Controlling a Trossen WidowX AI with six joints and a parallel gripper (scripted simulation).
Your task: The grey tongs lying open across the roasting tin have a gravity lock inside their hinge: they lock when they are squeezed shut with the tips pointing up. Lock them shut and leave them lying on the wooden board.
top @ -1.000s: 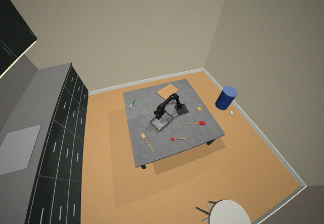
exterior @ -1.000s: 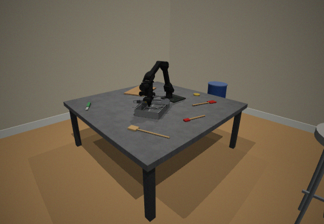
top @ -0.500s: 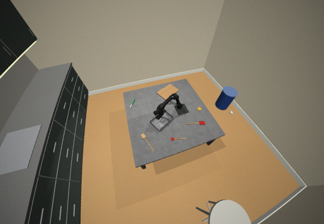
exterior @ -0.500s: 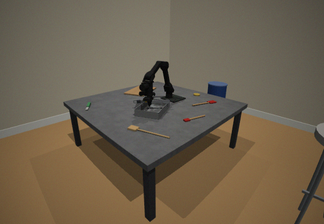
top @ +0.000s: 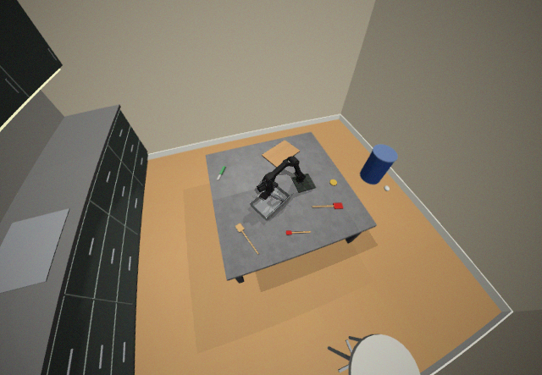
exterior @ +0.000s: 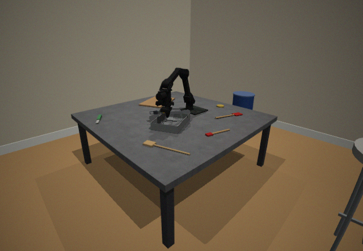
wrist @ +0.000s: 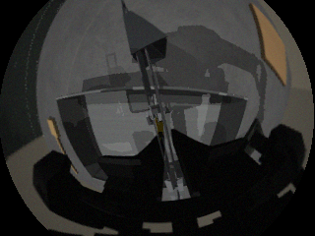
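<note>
Right now my gripper tip is 1 cm short of the metal roasting tin, 5 cm to the right of it and 1 cm above it. Also, from my gripper tip: wooden board 31 cm behind, 49 cm to the right, 3 cm below.
</note>
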